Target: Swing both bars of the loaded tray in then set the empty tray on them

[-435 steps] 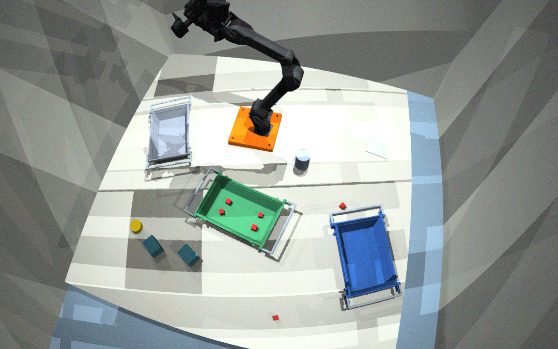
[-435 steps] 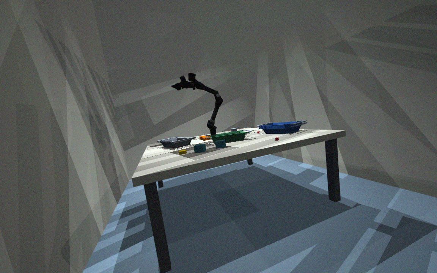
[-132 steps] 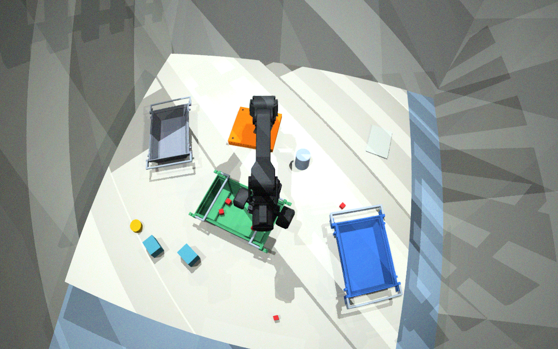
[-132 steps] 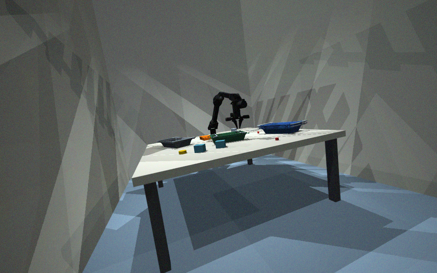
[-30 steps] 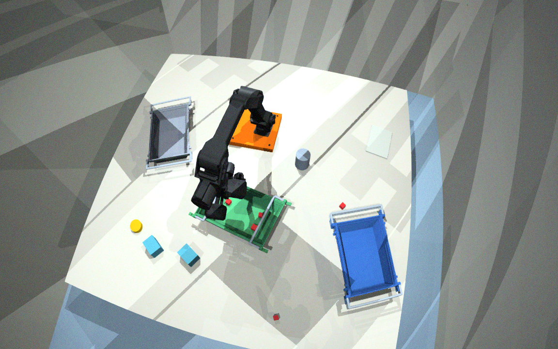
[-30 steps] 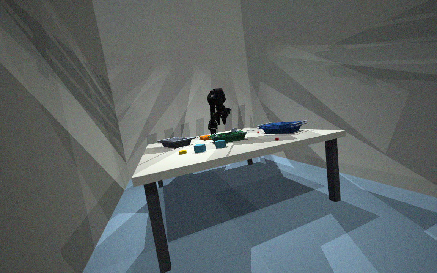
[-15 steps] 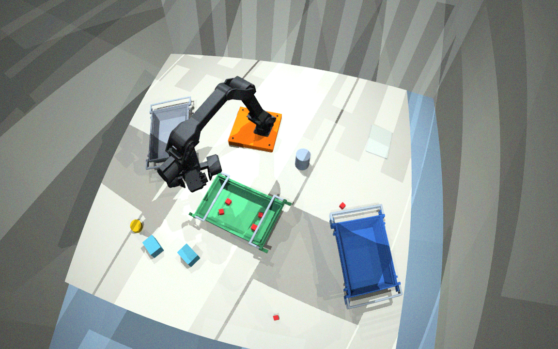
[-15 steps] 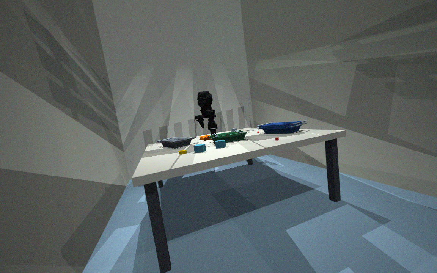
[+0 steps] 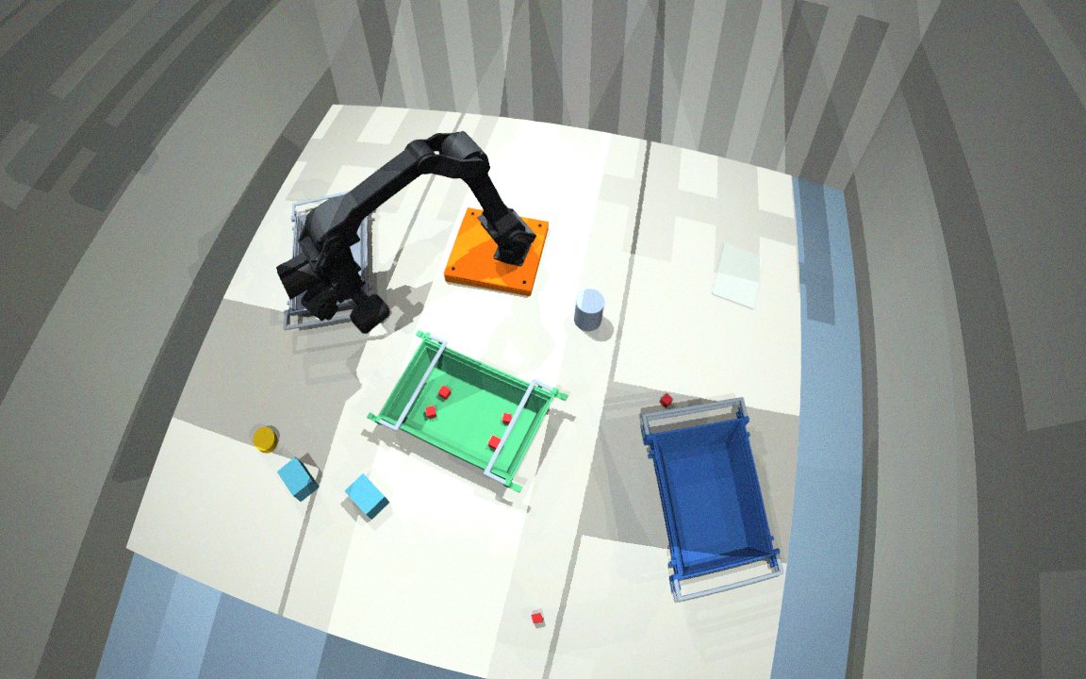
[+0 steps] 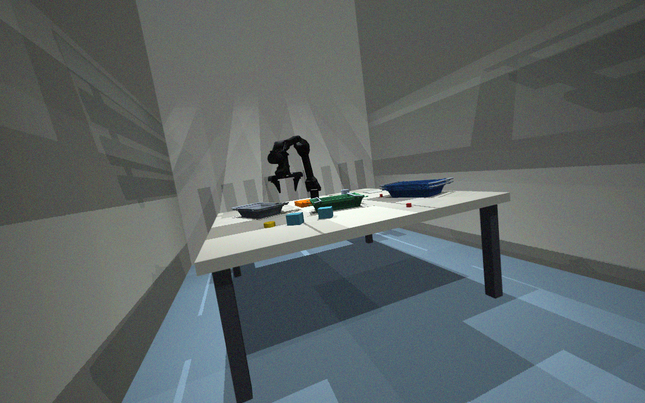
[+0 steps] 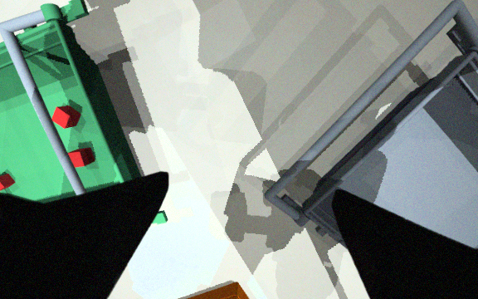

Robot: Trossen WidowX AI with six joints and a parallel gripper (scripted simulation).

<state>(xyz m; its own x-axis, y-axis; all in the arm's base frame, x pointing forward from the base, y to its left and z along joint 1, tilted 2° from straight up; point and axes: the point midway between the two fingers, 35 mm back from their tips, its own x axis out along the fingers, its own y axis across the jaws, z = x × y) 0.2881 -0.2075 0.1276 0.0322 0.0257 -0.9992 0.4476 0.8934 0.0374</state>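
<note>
Now: the grey tray 14 cm behind my gripper tip, 17 cm to the right of it and 8 cm below it. The rest, counted from my gripper tip: white sheet 42 cm behind, 69 cm to the left, 12 cm below; pale cylinder 20 cm behind, 39 cm to the left, 9 cm below; yellow disc 27 cm ahead, 12 cm to the right, 11 cm below.
</note>
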